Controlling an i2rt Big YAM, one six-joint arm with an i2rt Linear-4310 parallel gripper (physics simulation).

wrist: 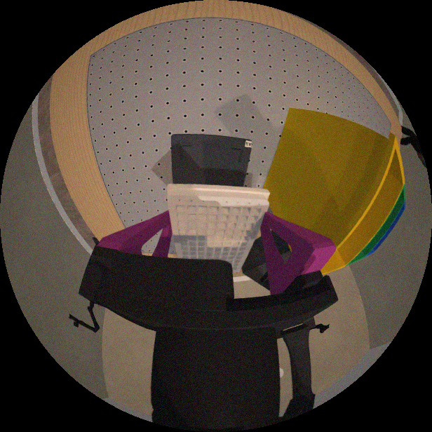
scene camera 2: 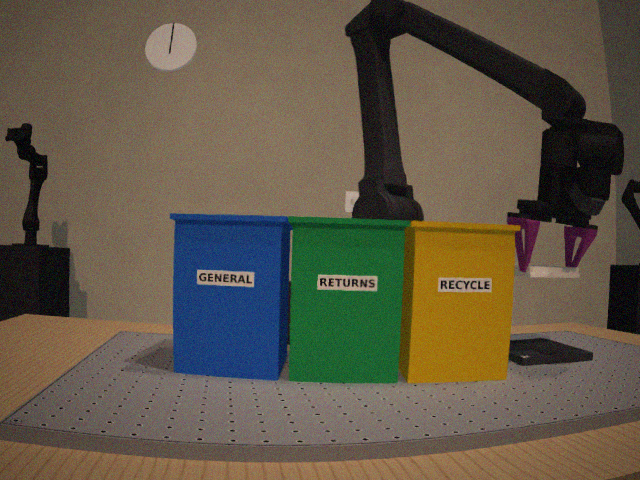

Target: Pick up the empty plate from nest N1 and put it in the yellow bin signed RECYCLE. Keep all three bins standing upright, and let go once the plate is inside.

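Frame: origin at the arm's base, x ahead, y left, z up, level; millimetres.
Seen in the pictures: gripper, fingertip midpoint: (scene camera 2: 546,274).
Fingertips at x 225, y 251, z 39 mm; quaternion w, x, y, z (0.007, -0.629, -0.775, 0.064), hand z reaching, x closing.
Observation:
Pixels of each thing's top centre, then the offset from my fingertips to it. Level surfaces: height alone.
- dark nest at its top centre: (scene camera 2: 535,344) 28 mm back, 0 mm left, 107 mm down
- yellow bin signed RECYCLE at its top centre: (scene camera 2: 450,227) 56 mm ahead, 160 mm right, 58 mm up
- green RETURNS bin at its top centre: (scene camera 2: 346,223) 61 mm ahead, 292 mm right, 58 mm up
- blue GENERAL bin at its top centre: (scene camera 2: 238,220) 66 mm ahead, 424 mm right, 58 mm up
- grey perforated board at its surface level: 121 mm down
- wooden table at its surface level: 134 mm down
The pale, gridded empty plate (scene camera 2: 555,272) (wrist: 218,225) is level between the two purple fingers. My gripper (scene camera 2: 547,268) (wrist: 216,215) is shut on it by its sides and points down. The plate hangs above the dark nest (scene camera 2: 555,352) (wrist: 210,154), clear of it. The yellow bin signed RECYCLE (scene camera 2: 457,330) (wrist: 325,155) stands upright, left of the gripper in the scene view and right of it in the wrist view. In the scene view the plate appears lower than the bin's rim.
The green RETURNS bin (scene camera 2: 345,330) and blue GENERAL bin (scene camera 2: 227,330) stand upright in a row with the yellow one, close together. All stand on a grey perforated board (scene camera 2: 232,413) (wrist: 200,60) on a wooden table (scene camera 2: 568,449). The black arm (scene camera 2: 379,108) rises behind the bins.

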